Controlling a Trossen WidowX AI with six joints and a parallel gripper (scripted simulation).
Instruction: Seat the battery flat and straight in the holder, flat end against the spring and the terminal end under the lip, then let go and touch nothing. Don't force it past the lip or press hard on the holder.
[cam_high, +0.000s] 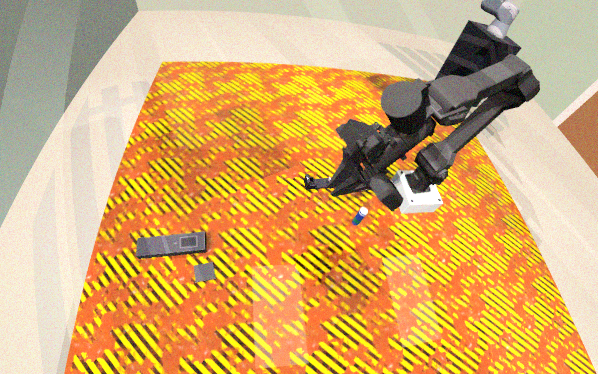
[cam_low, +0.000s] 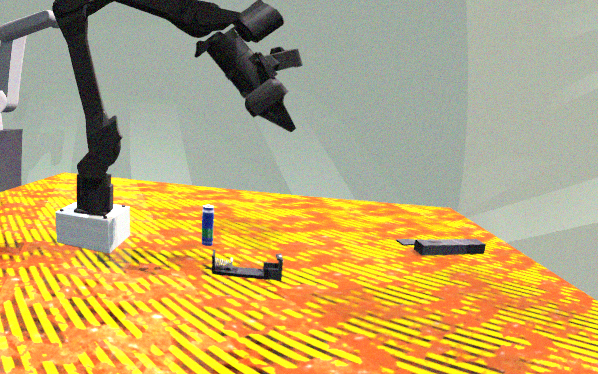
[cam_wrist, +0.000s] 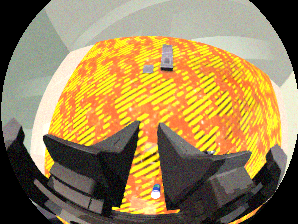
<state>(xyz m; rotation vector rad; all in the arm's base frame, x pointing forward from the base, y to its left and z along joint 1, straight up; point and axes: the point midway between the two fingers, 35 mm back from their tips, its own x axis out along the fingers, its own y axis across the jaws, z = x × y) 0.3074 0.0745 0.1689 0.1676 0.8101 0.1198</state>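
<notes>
My gripper tip is 13 cm past the battery, 1 cm to the left of it and 16 cm above it. The rest, counted from my gripper tip: dark square plate (26 cm ahead, 6 cm to the left, 20 cm below).
</notes>
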